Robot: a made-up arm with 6 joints.
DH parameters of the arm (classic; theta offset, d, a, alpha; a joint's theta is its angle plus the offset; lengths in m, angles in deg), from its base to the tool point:
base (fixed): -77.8 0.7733 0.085 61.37
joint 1: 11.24 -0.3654 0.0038 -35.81
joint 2: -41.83 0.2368 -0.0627 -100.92
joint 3: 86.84 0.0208 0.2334 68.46
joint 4: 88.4 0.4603 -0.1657 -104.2
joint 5: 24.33 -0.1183 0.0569 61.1
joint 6: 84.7 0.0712 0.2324 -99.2
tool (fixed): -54.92 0.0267 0 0
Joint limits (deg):
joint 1: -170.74..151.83
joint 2: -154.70..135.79
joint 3: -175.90..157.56
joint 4: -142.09..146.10
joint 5: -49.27..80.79
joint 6: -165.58..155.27
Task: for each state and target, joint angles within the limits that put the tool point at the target. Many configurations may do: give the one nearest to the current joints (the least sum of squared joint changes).
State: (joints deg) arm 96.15 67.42 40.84 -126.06 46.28 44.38
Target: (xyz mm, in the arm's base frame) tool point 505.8 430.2 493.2
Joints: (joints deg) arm 100.02 66.36 18.54 -118.04 41.84 47.49
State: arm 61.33 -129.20 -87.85 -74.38 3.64 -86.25
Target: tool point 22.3 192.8 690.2
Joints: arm 33.90 -142.09 -51.80 -81.23 45.99 -69.25
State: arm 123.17 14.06 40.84 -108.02 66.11 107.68
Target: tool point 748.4 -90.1 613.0
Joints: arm 113.60 14.79 67.43 -105.42 77.11 110.93
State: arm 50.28 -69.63 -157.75 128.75 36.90 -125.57
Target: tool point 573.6 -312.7 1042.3
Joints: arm 16.00 -80.47 -175.78 126.61 26.47 -142.31
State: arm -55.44 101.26 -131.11 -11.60 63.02 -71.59
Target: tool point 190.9 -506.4 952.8
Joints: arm -71.34 97.42 -112.20 -2.98 63.72 -87.60
